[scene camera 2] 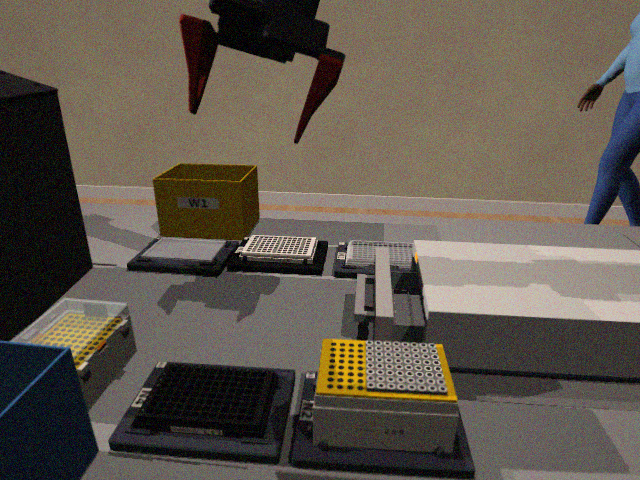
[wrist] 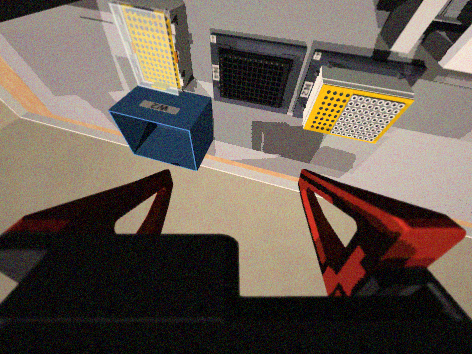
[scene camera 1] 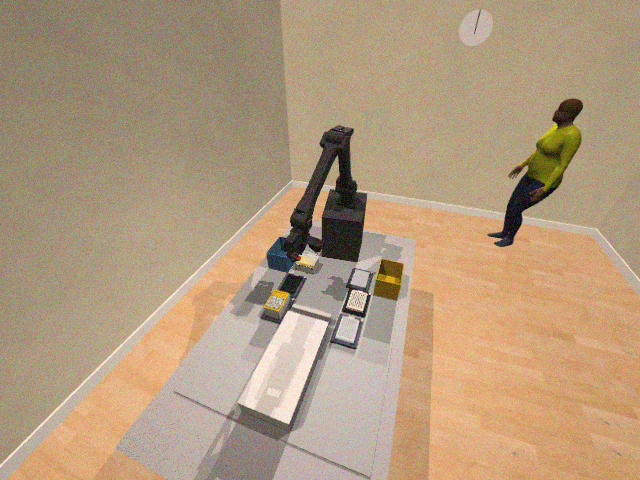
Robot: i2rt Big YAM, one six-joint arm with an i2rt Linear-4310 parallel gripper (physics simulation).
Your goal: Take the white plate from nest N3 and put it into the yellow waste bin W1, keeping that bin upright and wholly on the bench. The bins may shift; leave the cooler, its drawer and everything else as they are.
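Seen in the pictures: gripper, fingertip midpoint: (scene camera 2: 244, 128) (wrist: 235, 176) (scene camera 1: 295, 253); arm's base, link origin: (scene camera 1: 347, 201).
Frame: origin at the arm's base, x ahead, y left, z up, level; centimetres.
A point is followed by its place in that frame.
Note:
The white plate (scene camera 1: 357, 300) {x 42.6, y 23.3, z -32.1 cm} (scene camera 2: 280, 246) {x 42.6, y 23.0, z -32.0 cm} sits flat in a dark nest (scene camera 2: 321, 259) {x 50.4, y 21.7, z -33.2 cm}, the middle of three in the far row in scene camera 2. That nest's label is too small to read. The yellow waste bin W1 (scene camera 1: 386, 289) {x 32.6, y 35.7, z -28.0 cm} (scene camera 2: 201, 221) {x 24.8, y 28.5, z -30.7 cm} stands upright on the bench behind the row, near its left end in scene camera 2. My gripper (scene camera 2: 244, 127) {x 49.4, y -8.3, z -6.1 cm} (wrist: 235, 176) {x 49.4, y -8.3, z -6.1 cm} is wide open and empty, high above the bench. In scene camera 1 it is on the blue bin's side, well away from the white plate. The white plate and W1 do not show in the wrist view.
A blue bin (scene camera 1: 279, 256) {x 38.4, y -26.4, z -22.9 cm} (scene camera 2: 43, 408) {x 38.5, y -26.4, z -24.9 cm} (wrist: 162, 132) {x 24.8, y -36.1, z -32.0 cm} stands beside a lidded yellow tip box (scene camera 2: 77, 335) {x 31.4, y -14.4, z -27.4 cm} (wrist: 152, 47) {x 30.0, y -11.9, z -27.4 cm}. A black plate (scene camera 2: 206, 397) {x 46.4, y -15.4, z -31.8 cm} (wrist: 255, 77) {x 46.9, y -13.6, z -31.9 cm} and a yellow-topped rack (scene camera 2: 385, 413) {x 64.3, y -16.8, z -28.8 cm} (wrist: 357, 112) {x 63.8, y -11.4, z -26.7 cm} sit in nests. A grey flat piece (scene camera 2: 183, 249) {x 25.9, y 18.6, z -32.4 cm} and clear plate (scene camera 2: 361, 253) {x 57.2, y 23.3, z -32.0 cm} flank the white plate. The long white cooler (scene camera 1: 284, 366) {x 92.3, y 9.4, z -25.9 cm} (scene camera 2: 527, 299) {x 79.2, y 1.6, z -26.0 cm} is nearby.

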